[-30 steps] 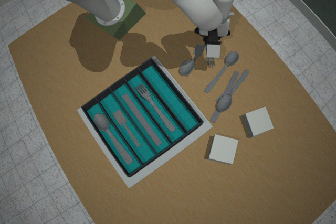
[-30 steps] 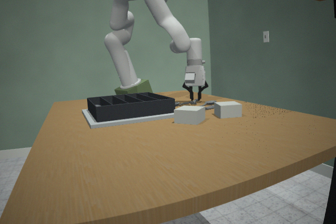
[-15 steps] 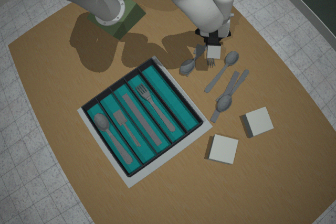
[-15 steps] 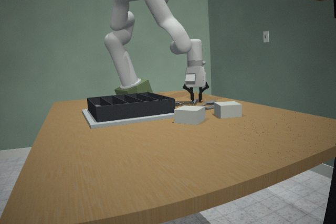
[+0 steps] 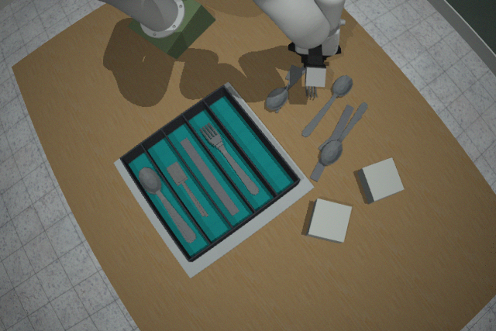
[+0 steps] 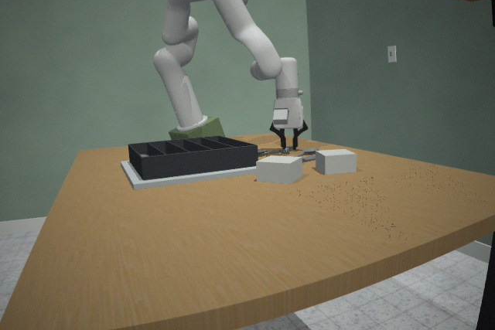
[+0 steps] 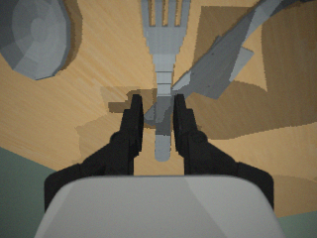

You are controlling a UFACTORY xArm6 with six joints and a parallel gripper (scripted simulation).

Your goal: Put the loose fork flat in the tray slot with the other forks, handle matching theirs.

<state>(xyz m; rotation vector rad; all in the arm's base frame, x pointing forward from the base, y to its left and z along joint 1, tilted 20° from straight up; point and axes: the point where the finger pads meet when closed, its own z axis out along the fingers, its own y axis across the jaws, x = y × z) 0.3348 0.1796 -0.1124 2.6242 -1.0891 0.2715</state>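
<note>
Right now the tray is 4 cm ahead of my hand, 38 cm to the right of it and 3 cm above it.
</note>
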